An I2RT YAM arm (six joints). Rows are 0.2 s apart.
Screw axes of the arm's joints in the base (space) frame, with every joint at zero. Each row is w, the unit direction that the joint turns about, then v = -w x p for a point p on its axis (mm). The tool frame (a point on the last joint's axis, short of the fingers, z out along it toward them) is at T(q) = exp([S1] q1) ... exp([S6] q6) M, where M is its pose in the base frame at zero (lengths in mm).
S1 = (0, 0, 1, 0.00, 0.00, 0.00)
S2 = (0, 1, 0, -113.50, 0.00, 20.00)
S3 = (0, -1, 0, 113.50, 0.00, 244.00)
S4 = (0, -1, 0, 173.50, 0.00, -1.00)
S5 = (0, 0, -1, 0.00, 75.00, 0.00)
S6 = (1, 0, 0, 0.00, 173.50, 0.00)
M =
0 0 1 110.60
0 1 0 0.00
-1 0 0 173.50
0 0 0 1
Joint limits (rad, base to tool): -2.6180..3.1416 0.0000..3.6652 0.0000..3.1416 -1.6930..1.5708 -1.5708..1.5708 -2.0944..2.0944
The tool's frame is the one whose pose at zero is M.
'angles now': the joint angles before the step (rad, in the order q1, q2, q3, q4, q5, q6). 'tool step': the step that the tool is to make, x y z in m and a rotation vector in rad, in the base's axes. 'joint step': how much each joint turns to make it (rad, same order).
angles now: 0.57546, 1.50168, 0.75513, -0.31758, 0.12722, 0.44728
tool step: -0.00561, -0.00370, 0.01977, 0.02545, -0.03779, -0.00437
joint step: 0.00001, -0.07897, 0.00764, -0.04159, 0.00153, 0.00421
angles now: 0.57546, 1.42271, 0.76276, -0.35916, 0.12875, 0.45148
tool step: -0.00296, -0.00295, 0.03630, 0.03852, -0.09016, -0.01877
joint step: -0.00001, -0.09804, 0.05110, -0.05338, 0.02440, 0.00609
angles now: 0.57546, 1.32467, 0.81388, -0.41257, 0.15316, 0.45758
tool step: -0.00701, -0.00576, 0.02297, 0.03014, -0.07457, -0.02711
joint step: 0.00000, -0.08202, 0.01412, -0.01908, 0.02900, 0.01145
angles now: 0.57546, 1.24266, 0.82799, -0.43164, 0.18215, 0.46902
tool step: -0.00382, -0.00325, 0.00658, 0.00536, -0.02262, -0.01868
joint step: -0.00003, -0.03128, 0.00001, -0.01107, 0.01830, 0.00876
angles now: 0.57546, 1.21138, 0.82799, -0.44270, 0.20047, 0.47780
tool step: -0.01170, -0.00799, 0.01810, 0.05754, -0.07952, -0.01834
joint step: -0.00002, -0.09690, -0.01372, 0.01143, 0.00953, 0.01677
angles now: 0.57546, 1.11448, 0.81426, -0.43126, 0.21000, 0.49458
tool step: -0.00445, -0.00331, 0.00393, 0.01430, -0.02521, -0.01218
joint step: 0.00002, -0.03282, -0.01070, 0.00534, 0.01032, 0.00688
